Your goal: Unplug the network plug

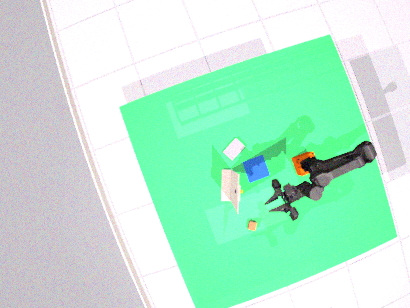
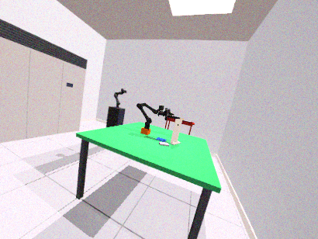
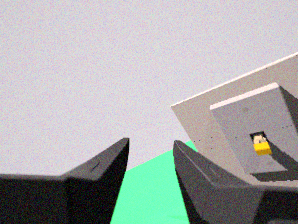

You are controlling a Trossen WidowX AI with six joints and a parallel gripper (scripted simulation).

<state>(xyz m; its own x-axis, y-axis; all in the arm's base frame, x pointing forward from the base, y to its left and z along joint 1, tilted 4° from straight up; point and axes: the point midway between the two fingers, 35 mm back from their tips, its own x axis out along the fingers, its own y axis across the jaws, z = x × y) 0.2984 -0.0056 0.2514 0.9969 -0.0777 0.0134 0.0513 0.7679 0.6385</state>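
My gripper tip is 6 cm short of the yellow network plug, 10 cm to the left of it and 10 cm above it. Also, from my gripper tip: brown block 8 cm ahead, 15 cm to the left, 31 cm below; blue marked square 9 cm behind, 12 cm to the right, 32 cm below; upright panel 8 cm ahead, 11 cm to the right, 19 cm below.
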